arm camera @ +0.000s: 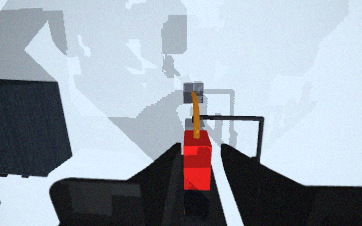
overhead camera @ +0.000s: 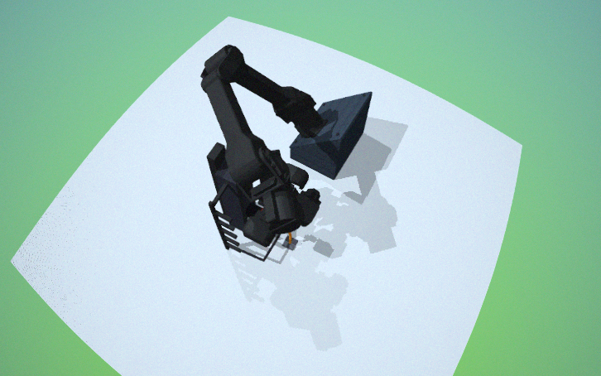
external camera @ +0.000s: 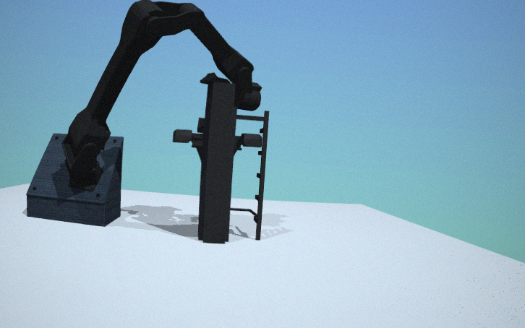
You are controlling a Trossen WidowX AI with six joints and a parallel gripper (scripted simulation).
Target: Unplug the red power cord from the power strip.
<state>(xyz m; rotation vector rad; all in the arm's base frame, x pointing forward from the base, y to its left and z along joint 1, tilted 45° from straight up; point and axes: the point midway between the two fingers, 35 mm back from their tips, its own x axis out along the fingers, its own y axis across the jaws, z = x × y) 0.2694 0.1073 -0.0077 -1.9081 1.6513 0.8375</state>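
Now: the red plug 10 mm ahead of my gripper tip, 40 mm to the right of it and 10 mm below it.
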